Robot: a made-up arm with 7 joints.
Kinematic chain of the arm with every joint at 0, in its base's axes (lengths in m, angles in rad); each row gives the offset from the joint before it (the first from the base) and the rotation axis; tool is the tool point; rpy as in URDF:
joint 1: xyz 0 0 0 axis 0.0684 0.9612 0.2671
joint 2: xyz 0 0.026 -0.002 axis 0.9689 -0.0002 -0.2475
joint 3: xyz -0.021 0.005 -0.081 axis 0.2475 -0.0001 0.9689
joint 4: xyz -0.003 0 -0.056 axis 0.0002 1 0
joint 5: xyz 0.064 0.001 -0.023 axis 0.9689 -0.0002 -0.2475
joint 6: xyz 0.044 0 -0.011 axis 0.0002 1 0
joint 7: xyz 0.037 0 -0.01 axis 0.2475 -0.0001 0.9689
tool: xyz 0 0 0 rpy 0 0.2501 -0.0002
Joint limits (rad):
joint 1: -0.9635..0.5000
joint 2: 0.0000..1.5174
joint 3: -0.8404..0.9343
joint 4: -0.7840..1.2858
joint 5: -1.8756..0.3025
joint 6: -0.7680..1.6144
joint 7: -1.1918..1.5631
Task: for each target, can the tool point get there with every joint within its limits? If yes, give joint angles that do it. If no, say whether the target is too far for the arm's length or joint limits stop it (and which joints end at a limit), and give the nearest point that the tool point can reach.
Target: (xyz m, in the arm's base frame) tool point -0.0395 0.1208 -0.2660
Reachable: yes | joints 0.1833 0.1811 0.4390 0.9499 0.1321 0.1383 0.6259
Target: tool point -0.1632 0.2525 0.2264
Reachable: no: too far | nearest point 0.0177 0.1876 0.1552 | short by 0.205 m
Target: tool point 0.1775 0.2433 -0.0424
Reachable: yes | joints -0.8245 0.9017 0.7208 0.8356 -0.0978 0.1811 -0.1012
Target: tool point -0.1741 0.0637 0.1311
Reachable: no: joint limits stop it (at a limit: joint 1, joint 2, joint 3, joint 4, joint 6) | nearest point -0.0142 0.0724 0.1159 | short by 0.161 m
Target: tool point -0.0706 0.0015 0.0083
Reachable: no: joint limits stop it (at a limit: joint 1, joint 3, joint 4, joint 5, joint 6) | nearest point -0.0389 -0.0100 -0.0923 | short by 0.106 m
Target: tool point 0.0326 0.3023 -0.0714
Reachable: yes | joints 0.1402 1.3225 0.2235 1.1039 -0.7435 0.1381 -0.9625
